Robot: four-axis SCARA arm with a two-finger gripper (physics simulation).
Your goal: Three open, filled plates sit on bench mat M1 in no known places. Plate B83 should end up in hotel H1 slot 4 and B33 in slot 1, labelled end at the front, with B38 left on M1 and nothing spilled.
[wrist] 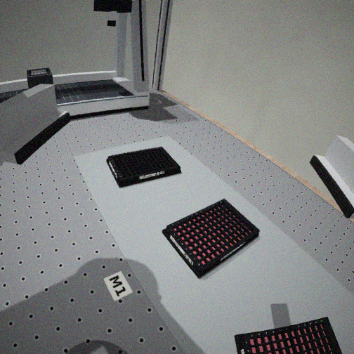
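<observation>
Three black plates lie flat and apart on the pale bench mat M1 [135, 215]. The far plate [144, 165] has dark wells and a label strip on its near side. The middle plate [212, 237] is turned at an angle, shows red wells, and has label strips on its left and lower right sides. The near plate [292, 341] also shows red wells and is cut off by the bottom of the view. The labels are too small to read. My gripper [196, 120] is open and empty, its fingers wide apart above the mat. Hotel H1 does not show.
A white-framed device [107, 107] with a dark deck and upright posts stands at the back left, bearing a black box [40, 77]. The M1 tag [118, 286] lies left of the mat on the perforated bench [45, 215]. A wall [260, 75] rises beyond the bench's right edge.
</observation>
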